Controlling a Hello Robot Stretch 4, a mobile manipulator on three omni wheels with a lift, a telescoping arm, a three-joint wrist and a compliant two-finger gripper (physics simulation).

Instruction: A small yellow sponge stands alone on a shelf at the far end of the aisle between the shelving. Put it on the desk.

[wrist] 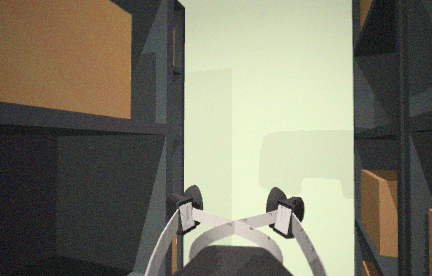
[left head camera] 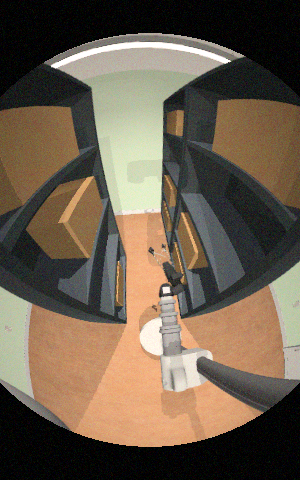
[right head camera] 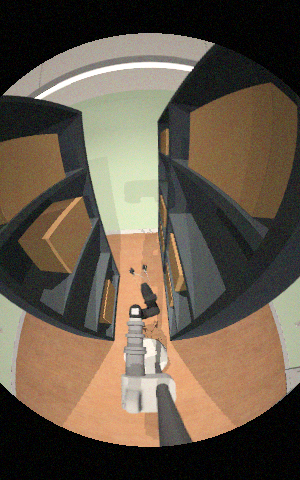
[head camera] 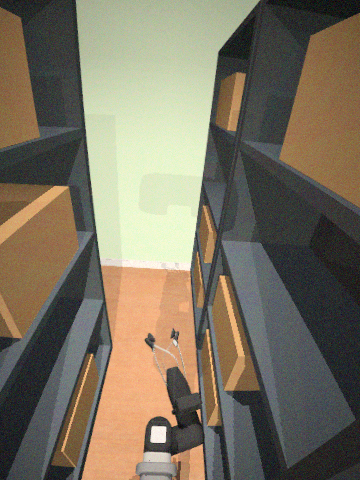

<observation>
I see my gripper (head camera: 160, 331).
My gripper shows as well in the wrist view (wrist: 234, 202).
</observation>
